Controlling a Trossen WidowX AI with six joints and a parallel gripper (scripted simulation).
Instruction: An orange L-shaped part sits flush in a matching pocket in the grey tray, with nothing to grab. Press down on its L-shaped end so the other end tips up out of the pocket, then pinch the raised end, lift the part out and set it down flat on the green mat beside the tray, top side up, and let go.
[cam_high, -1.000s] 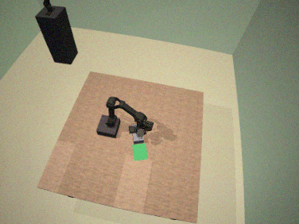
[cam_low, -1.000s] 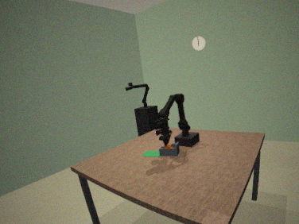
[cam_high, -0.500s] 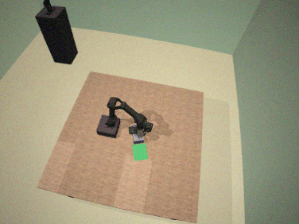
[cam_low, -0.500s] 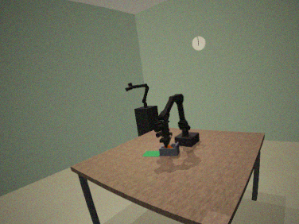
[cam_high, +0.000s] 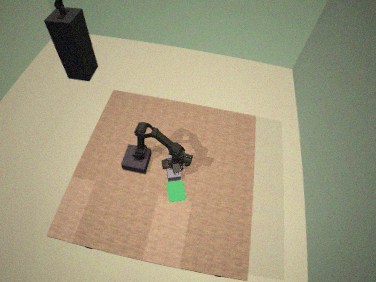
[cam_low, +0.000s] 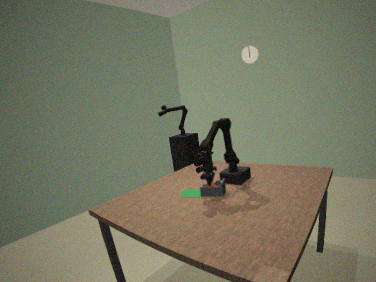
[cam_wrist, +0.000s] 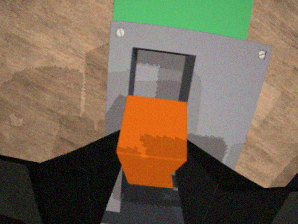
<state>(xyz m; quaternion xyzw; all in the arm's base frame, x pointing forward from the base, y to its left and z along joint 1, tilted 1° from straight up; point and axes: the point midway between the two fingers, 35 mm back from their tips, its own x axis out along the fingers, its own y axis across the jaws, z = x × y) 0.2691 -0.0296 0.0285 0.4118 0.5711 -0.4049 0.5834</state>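
The green mat is 140 mm to the right of my gripper tip, 80 mm below it and 30 mm ahead of it. The rest, counted from my gripper tip: orange L-shaped part: 30 mm to the left, 30 mm below, 30 mm behind.
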